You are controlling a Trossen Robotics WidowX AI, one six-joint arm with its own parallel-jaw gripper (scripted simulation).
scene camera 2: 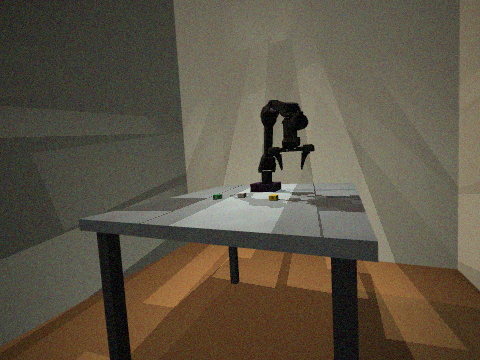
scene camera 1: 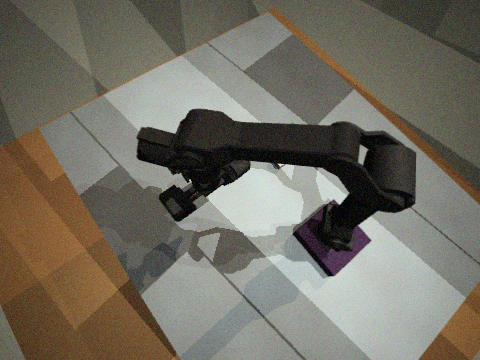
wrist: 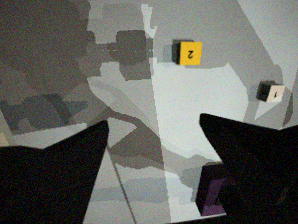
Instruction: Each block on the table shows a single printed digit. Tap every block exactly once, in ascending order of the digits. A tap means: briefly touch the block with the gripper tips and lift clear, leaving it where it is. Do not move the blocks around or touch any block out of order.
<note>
My gripper [scene camera 1: 208, 194] is open, with nothing in its grasp.
My gripper is seen too in the wrist view [wrist: 155, 121].
</note>
